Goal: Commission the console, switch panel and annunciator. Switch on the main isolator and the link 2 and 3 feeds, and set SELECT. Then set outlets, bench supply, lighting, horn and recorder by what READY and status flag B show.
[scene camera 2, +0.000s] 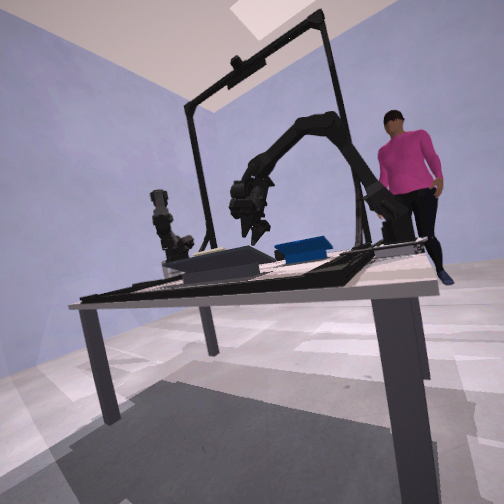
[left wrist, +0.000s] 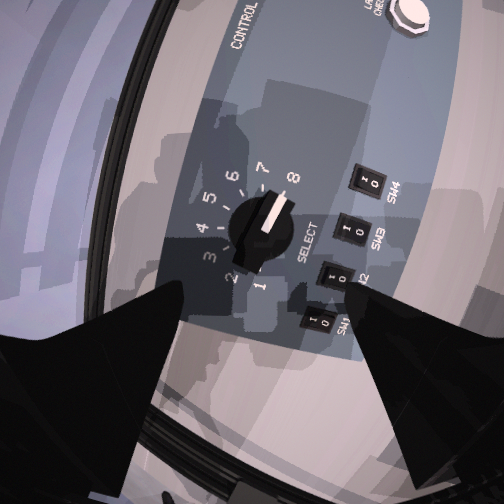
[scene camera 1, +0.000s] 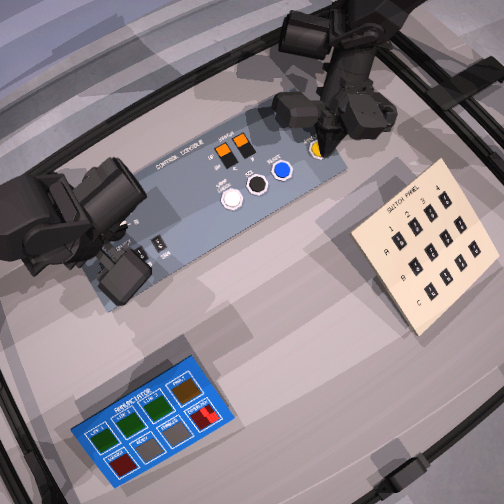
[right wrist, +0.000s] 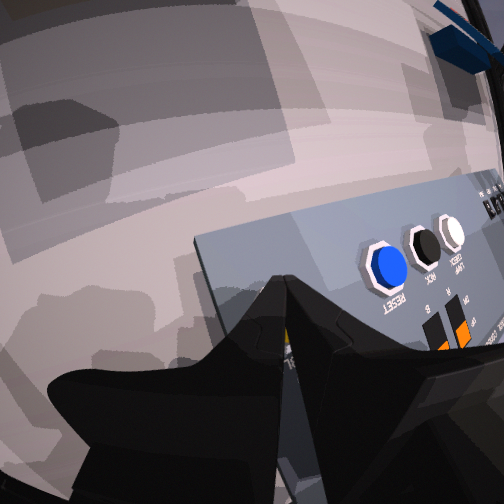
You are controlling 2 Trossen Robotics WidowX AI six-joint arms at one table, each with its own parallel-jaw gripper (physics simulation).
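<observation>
The grey-blue control console point(scene camera 1: 215, 185) lies at the back of the table. My left gripper point(left wrist: 270, 330) is open above its SELECT knob point(left wrist: 262, 230), whose white pointer sits near 8. Rockers SW1 to SW4 point(left wrist: 345, 275) run beside the knob. My right gripper point(right wrist: 285, 305) is shut over the console's right end, at the yellow button point(scene camera 1: 316, 148). The blue RESET button point(right wrist: 386, 266), a black and a white button show beside it. The cream switch panel point(scene camera 1: 432, 243) lies at the right. The blue annunciator point(scene camera 1: 150, 420) lies in front, with green lamps and one red lamp lit.
A black frame rail point(scene camera 1: 330, 480) rings the table. Two orange rockers point(scene camera 1: 232, 150) sit on the console top. A person in a pink shirt point(scene camera 2: 408, 165) stands behind the table in the second scene view.
</observation>
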